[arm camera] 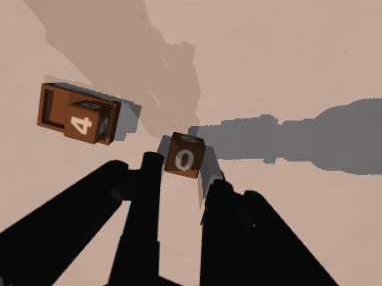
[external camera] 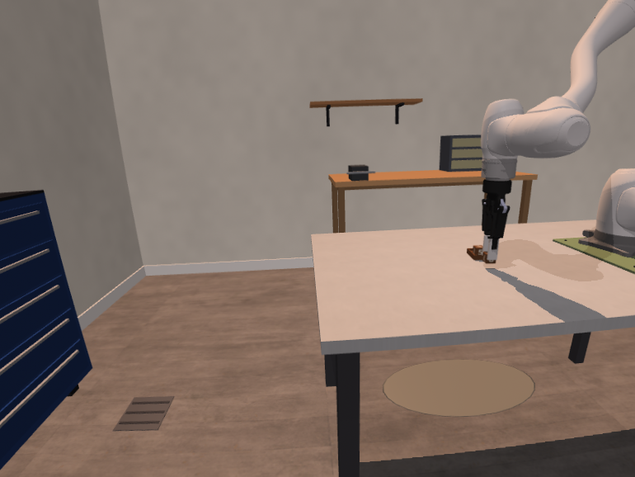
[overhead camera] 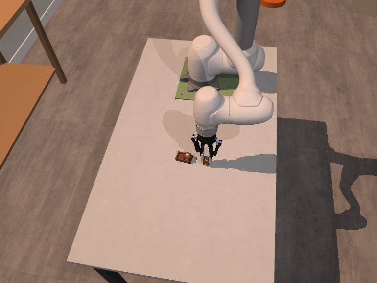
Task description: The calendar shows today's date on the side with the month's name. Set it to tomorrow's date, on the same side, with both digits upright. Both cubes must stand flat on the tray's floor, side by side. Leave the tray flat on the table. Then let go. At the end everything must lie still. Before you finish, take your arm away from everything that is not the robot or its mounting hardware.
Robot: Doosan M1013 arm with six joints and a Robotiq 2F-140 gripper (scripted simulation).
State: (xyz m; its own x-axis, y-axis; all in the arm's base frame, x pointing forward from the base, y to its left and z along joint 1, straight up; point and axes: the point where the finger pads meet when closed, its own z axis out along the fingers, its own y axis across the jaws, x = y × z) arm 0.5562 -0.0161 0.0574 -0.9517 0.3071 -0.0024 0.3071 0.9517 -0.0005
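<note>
Right now the tray is 10 cm to the right of my hand, 6 cm below it and 4 cm behind it. Round my hand: brown digit cube: 3 cm below.
</note>
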